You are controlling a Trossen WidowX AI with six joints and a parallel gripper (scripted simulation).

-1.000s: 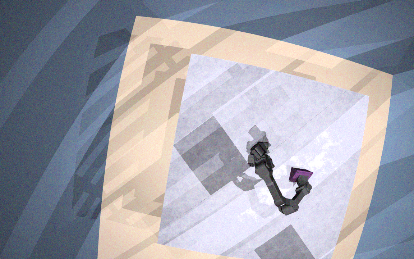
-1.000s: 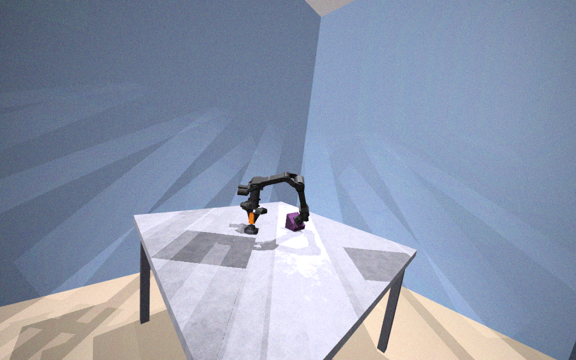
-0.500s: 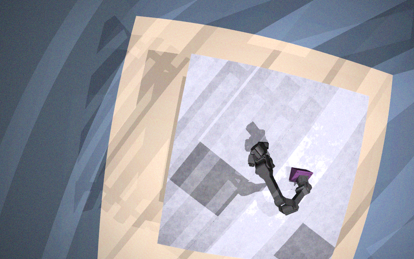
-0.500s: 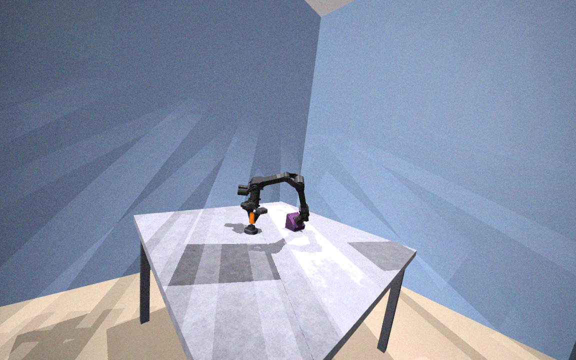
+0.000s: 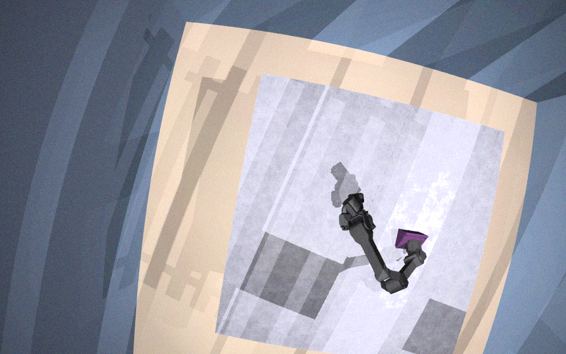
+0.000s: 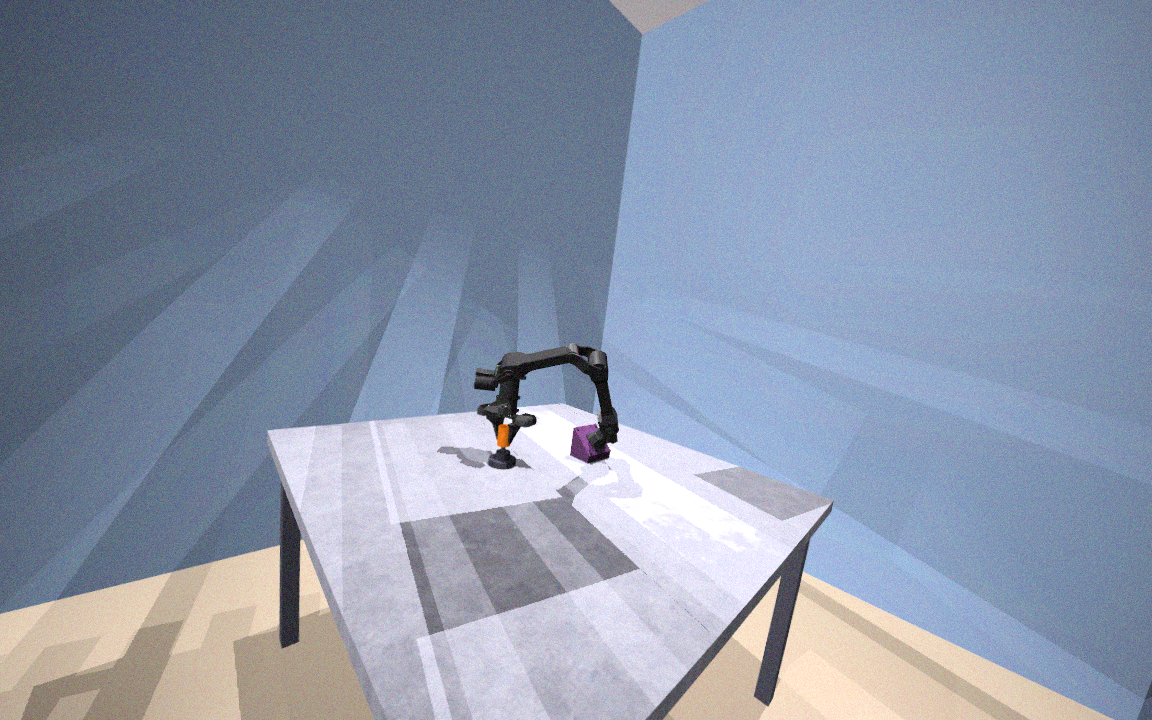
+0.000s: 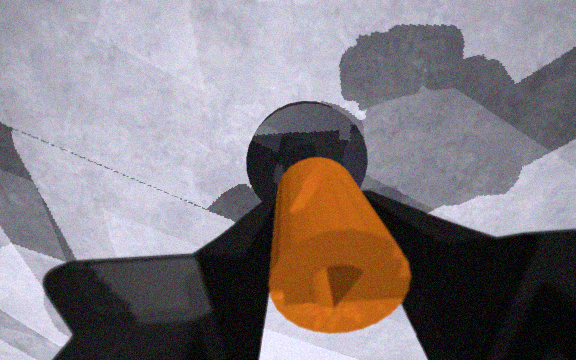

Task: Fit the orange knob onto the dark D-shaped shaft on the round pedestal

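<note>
The orange knob is 2 cm above my gripper tip. Round my gripper tip: short shaft (4 cm below).
</note>
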